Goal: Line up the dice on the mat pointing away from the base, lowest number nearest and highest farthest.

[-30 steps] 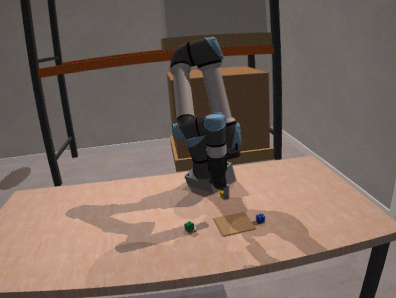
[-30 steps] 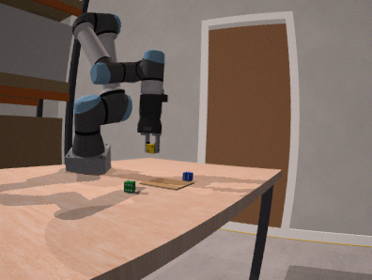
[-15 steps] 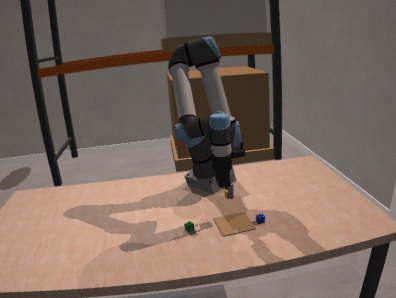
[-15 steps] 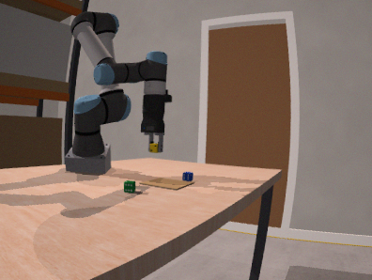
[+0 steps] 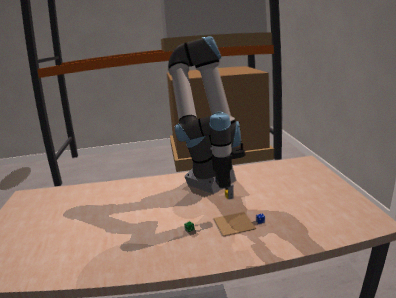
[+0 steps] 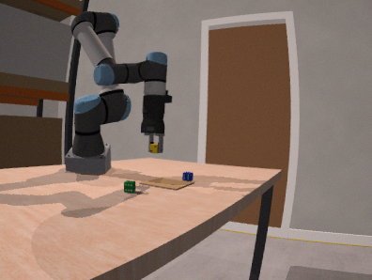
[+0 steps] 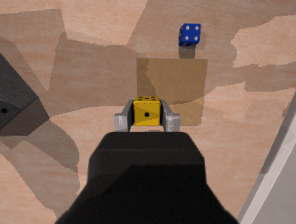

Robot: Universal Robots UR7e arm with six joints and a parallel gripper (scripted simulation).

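Right now my hand is 50 mm short of the tan mat and 120 mm above it. Round my hand: green die 30 mm ahead, 180 mm to the right, 110 mm below; then blue die 70 mm ahead, 110 mm to the left, 110 mm below; then yellow die right at my hand.
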